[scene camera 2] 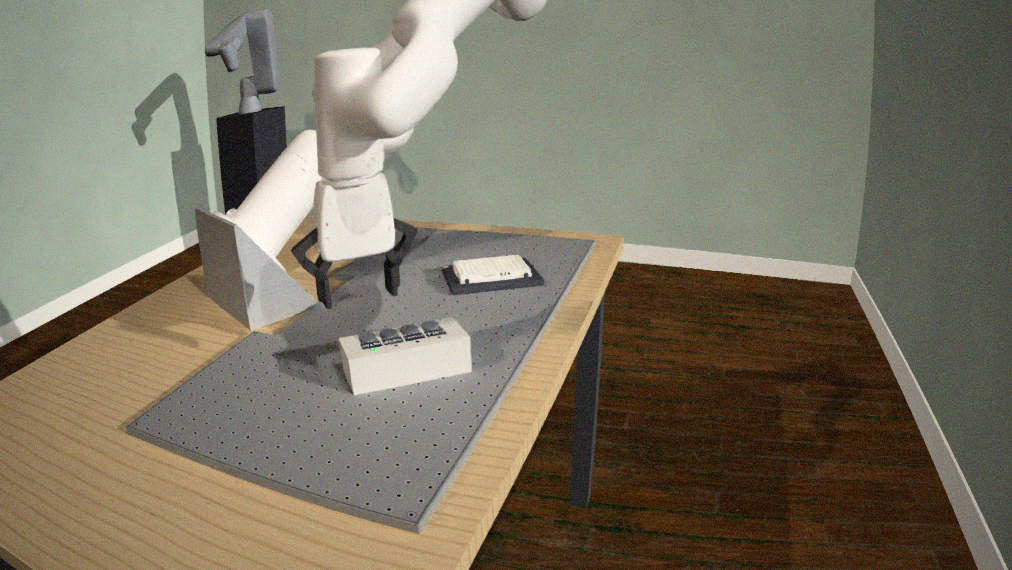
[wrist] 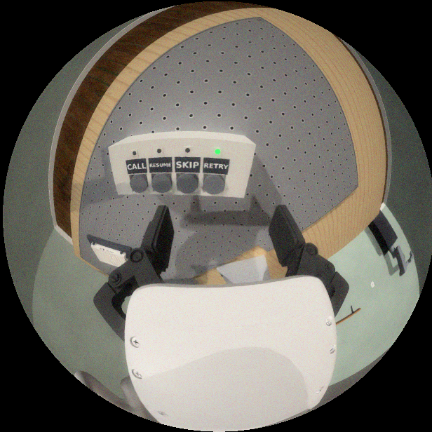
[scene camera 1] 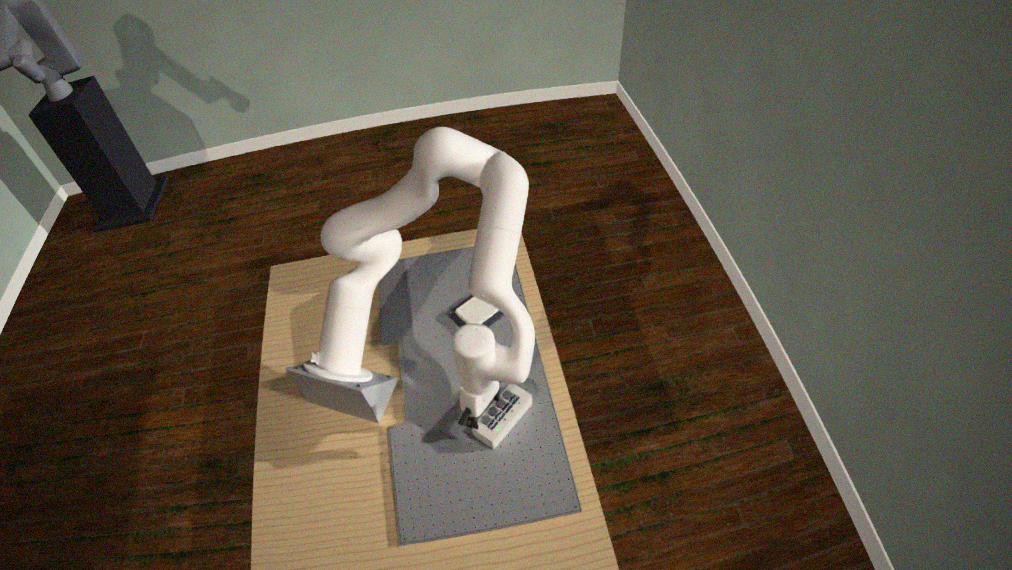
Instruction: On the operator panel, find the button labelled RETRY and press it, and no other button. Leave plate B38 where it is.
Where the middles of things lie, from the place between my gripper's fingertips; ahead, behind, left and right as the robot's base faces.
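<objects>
The operator panel (scene camera 2: 406,359) is 5 cm ahead of my hand and 2 cm to the left of it, and it sits 8 cm below it. Then there is the white plate (scene camera 2: 513,266), which from my hand is 4 cm ahead, 39 cm to the left and 9 cm below.
</objects>
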